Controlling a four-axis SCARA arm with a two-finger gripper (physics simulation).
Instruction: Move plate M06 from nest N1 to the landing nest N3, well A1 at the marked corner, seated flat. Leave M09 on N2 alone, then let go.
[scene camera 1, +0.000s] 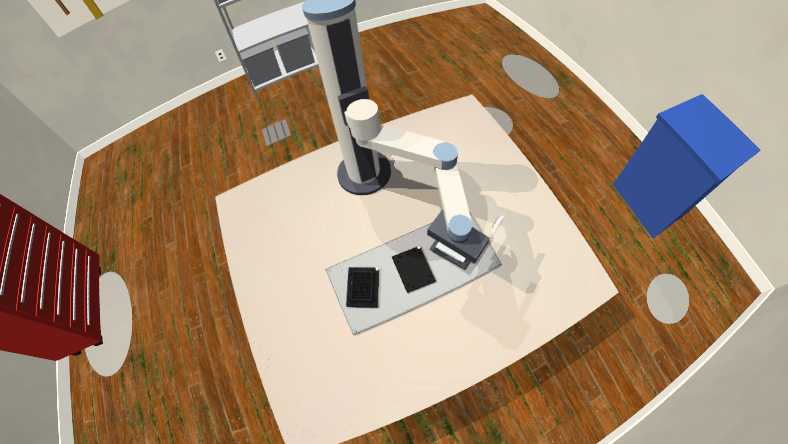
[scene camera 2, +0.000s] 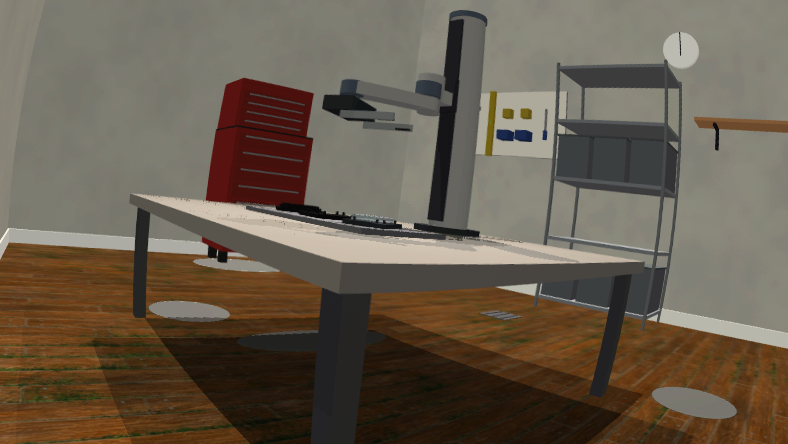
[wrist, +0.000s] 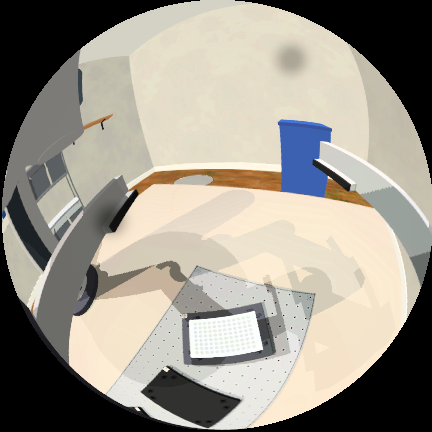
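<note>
A white well plate (scene camera 1: 451, 252) (scene camera 2: 372, 218) (wrist: 225, 335) lies in a dark nest at one end of the perforated board (scene camera 1: 388, 300) (wrist: 270, 385). A black well plate (scene camera 1: 362, 286) sits in the nest at the other end. The middle nest (scene camera 1: 413, 270) (wrist: 192, 397) is bare, with a small white mark at one corner. No labels are readable, so I cannot tell which plate is M06 or which nest has which number. My gripper (scene camera 1: 482, 208) (scene camera 2: 403, 121) (wrist: 224, 159) is open and empty, high above the table near the white plate's end. One finger is hidden in scene camera 1.
The arm's column (scene camera 1: 348, 110) (scene camera 2: 465, 121) rises from the table (scene camera 1: 297, 375) (scene camera 2: 485, 275) behind the board. A blue cabinet (scene camera 1: 672, 170) (wrist: 305, 157), a red tool chest (scene camera 1: 49, 308) (scene camera 2: 261, 143) and a shelf rack (scene camera 2: 610, 123) stand off the table.
</note>
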